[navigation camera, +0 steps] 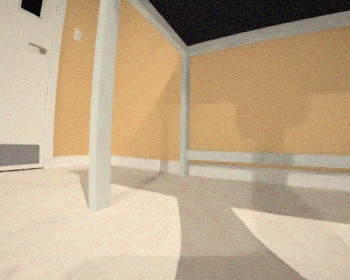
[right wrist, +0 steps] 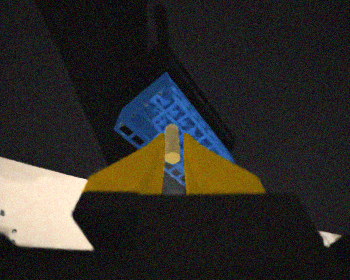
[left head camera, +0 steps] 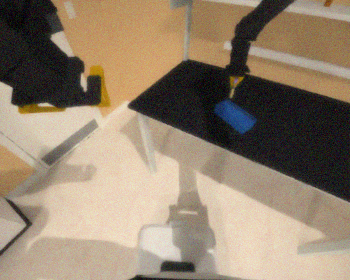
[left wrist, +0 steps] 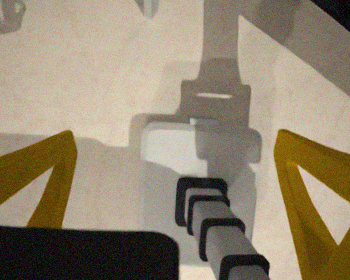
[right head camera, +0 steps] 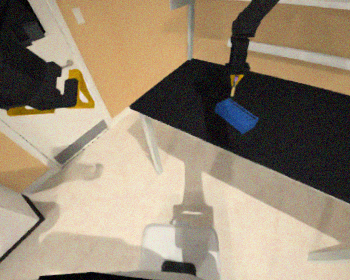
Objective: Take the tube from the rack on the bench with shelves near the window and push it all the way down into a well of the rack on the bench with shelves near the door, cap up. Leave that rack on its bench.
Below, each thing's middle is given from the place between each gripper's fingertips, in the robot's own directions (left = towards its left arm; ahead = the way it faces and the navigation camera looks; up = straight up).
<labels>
I see the tube with purple cap (right wrist: 173, 181) 460 mm to the right of my left hand, 440 mm ahead of it and 220 mm below it.
Right now the tube with purple cap is 2 cm behind my right hand.
</labels>
